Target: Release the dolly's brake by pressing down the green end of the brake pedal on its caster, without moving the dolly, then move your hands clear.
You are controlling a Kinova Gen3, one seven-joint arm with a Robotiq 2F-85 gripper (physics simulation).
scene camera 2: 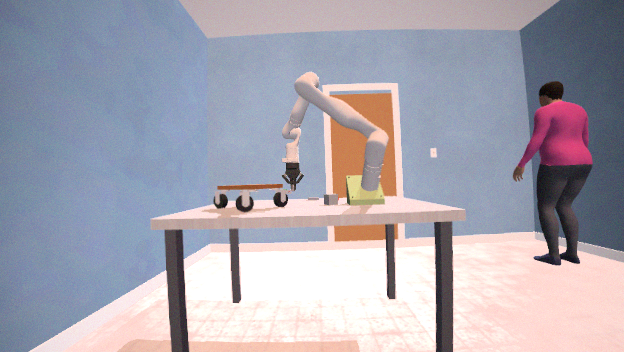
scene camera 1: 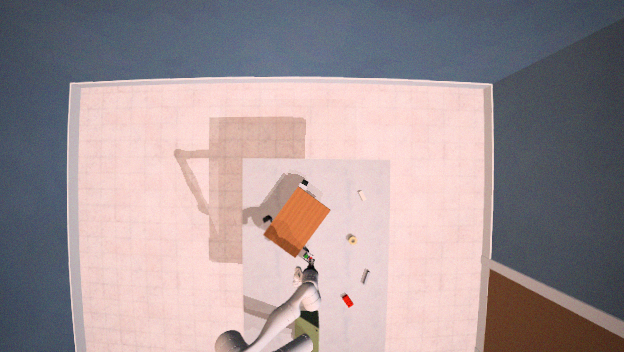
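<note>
Dolly (scene camera 1: 302, 214) in sight. Again the dolly (scene camera 2: 244, 203).
</note>
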